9 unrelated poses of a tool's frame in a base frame.
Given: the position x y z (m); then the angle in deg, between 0 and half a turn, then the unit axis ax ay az.
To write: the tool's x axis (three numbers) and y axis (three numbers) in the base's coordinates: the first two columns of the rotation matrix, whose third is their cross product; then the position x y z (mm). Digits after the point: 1 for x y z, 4 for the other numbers.
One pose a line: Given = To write
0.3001 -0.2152 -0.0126 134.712 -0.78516 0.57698 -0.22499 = 0.3466 -0.9316 -0.1091 -0.6119 -0.1364 -0.7791 300.1 -215.2 -12.6
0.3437 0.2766 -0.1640 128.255 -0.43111 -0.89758 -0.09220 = -0.3182 0.5541 0.7692 0.6989 0.6853 -0.2045 343.7 276.6 -164.0
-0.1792 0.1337 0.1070 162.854 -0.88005 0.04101 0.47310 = 0.5590 0.0689 -0.8263 -0.2101 -0.9523 -0.2215 -179.2 133.7 107.0
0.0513 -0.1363 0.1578 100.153 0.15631 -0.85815 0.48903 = -0.1475 0.3236 0.9346 -0.6392 0.6900 -0.3398 51.3 -136.3 157.8
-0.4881 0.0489 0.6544 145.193 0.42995 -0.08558 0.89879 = -0.4844 0.4460 0.7526 -0.5800 -0.8077 0.1053 -488.1 48.9 654.4
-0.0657 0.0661 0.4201 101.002 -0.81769 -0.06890 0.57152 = 0.6054 0.6281 -0.4889 -0.4939 -0.1852 -0.8496 -65.7 66.1 420.1
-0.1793 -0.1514 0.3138 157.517 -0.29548 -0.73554 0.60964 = -0.7560 0.6513 -0.0653 0.1850 0.1169 -0.9758 -179.3 -151.4 313.8
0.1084 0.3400 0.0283 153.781 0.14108 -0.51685 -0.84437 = -0.8594 -0.5114 0.0024 0.2347 -0.3903 0.8903 108.4 340.0 28.3
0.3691 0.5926 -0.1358 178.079 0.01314 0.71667 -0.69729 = -0.9991 -0.0045 -0.0423 0.0422 0.0275 -0.9987 369.1 592.6 -135.8
